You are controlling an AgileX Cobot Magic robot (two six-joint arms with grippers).
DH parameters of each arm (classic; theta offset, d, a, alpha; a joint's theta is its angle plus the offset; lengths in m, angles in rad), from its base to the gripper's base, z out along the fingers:
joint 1: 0 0.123 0 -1.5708
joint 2: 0.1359 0 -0.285 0
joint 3: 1.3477 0 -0.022 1.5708
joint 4: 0 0.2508 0 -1.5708
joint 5: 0 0 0.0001 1.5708
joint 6: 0 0.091 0 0
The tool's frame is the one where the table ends.
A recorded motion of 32 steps. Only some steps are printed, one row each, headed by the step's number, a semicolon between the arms.
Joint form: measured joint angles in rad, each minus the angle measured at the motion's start. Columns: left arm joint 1, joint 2, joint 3, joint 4, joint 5, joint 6; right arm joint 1, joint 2, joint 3, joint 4, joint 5, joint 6.
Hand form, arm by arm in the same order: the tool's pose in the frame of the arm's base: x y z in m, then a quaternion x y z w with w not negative. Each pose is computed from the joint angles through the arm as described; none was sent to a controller.
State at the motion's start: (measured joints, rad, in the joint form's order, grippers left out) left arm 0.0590 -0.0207 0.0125 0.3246 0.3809 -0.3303; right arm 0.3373 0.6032 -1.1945 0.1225 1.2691 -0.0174
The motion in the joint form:
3: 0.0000 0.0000 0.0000 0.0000 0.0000 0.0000; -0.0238 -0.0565 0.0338 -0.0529 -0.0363 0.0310
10: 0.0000 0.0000 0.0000 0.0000 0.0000 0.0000; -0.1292 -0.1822 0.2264 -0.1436 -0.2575 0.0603
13: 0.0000 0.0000 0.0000 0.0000 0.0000 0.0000; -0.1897 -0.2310 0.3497 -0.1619 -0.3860 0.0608
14: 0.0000 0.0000 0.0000 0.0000 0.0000 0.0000; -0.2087 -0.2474 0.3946 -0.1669 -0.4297 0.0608
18: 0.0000 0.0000 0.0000 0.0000 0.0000 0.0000; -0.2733 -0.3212 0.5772 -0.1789 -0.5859 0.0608
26: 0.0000 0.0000 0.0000 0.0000 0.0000 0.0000; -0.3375 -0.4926 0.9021 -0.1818 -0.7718 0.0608
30: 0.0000 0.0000 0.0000 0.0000 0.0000 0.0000; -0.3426 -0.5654 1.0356 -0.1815 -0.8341 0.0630
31: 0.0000 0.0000 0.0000 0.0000 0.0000 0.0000; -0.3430 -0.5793 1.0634 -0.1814 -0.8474 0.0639
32: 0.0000 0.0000 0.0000 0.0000 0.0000 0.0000; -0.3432 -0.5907 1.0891 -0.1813 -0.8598 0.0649
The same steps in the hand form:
3: 0.0508 0.0138 0.1776 -0.07031 0.79134 0.05674 0.60467; 0.0310 0.0163 0.4353 -0.13581 0.85682 0.11456 0.48404
10: 0.0508 0.0138 0.1776 -0.07031 0.79134 0.05674 0.60467; 0.0313 0.0049 0.4064 -0.06785 0.82434 0.05987 0.55882
13: 0.0508 0.0138 0.1776 -0.07031 0.79134 0.05674 0.60467; 0.0381 0.0029 0.3845 -0.04352 0.81037 0.03611 0.58318
14: 0.0508 0.0138 0.1776 -0.07031 0.79134 0.05674 0.60467; 0.0405 0.0022 0.3760 -0.03658 0.80621 0.02868 0.58980
18: 0.0508 0.0138 0.1776 -0.07031 0.79134 0.05674 0.60467; 0.0472 -0.0002 0.3381 -0.01466 0.79260 0.00528 0.60955
26: 0.0508 0.0138 0.1776 -0.07031 0.79134 0.05674 0.60467; 0.0481 -0.0026 0.2598 0.00546 0.78277 -0.01385 0.62213
30: 0.0508 0.0138 0.1776 -0.07031 0.79134 0.05674 0.60467; 0.0487 -0.0025 0.2252 0.00672 0.78229 -0.01384 0.62272
31: 0.0508 0.0138 0.1776 -0.07031 0.79134 0.05674 0.60467; 0.0491 -0.0025 0.2178 0.00689 0.78248 -0.01346 0.62249
32: 0.0508 0.0138 0.1776 -0.07031 0.79134 0.05674 0.60467; 0.0495 -0.0024 0.2110 0.00706 0.78308 -0.01300 0.62175

